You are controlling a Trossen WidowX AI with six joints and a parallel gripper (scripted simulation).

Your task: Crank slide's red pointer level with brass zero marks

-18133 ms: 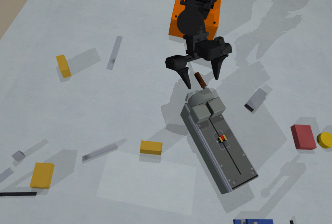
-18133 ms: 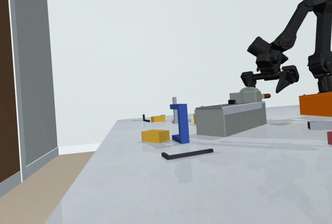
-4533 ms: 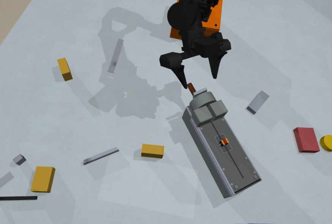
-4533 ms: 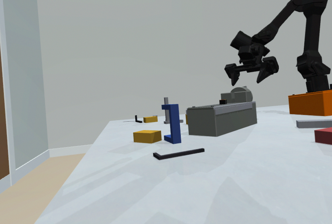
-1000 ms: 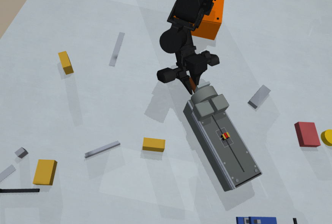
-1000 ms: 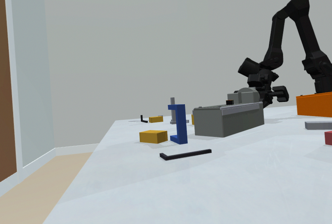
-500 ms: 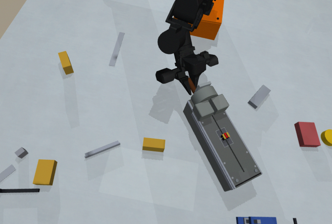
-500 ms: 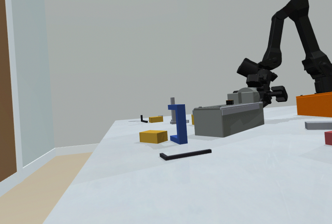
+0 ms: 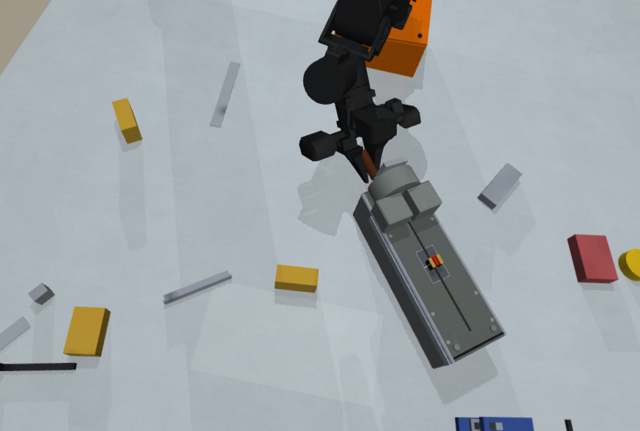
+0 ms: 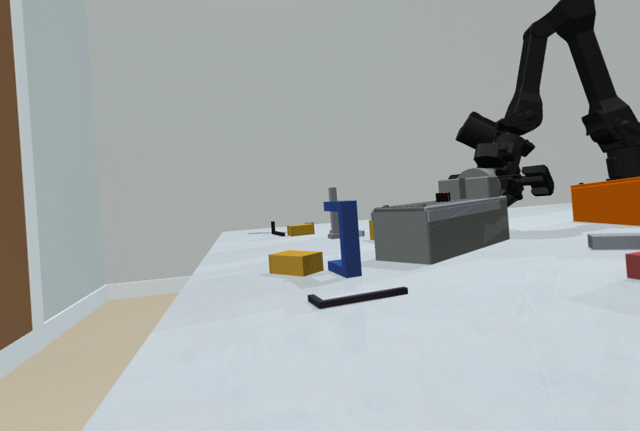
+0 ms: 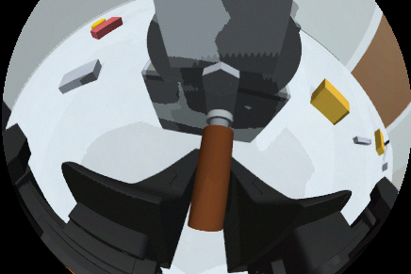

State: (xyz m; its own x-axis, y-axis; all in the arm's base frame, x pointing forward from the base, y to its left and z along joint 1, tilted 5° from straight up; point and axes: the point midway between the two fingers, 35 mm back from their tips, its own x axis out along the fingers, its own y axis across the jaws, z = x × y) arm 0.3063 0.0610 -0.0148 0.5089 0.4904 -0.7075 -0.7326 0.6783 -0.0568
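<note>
My gripper tip is now 1 cm past the brown handle, 1 cm to the left of it and 2 cm below it. The rest, counted from my gripper tip: red pointer 11 cm ahead, 12 cm to the left, 5 cm above; then grey block 10 cm behind, 21 cm to the left, 3 cm below; then blue clamp 28 cm ahead, 26 cm to the left, 2 cm above.
</note>
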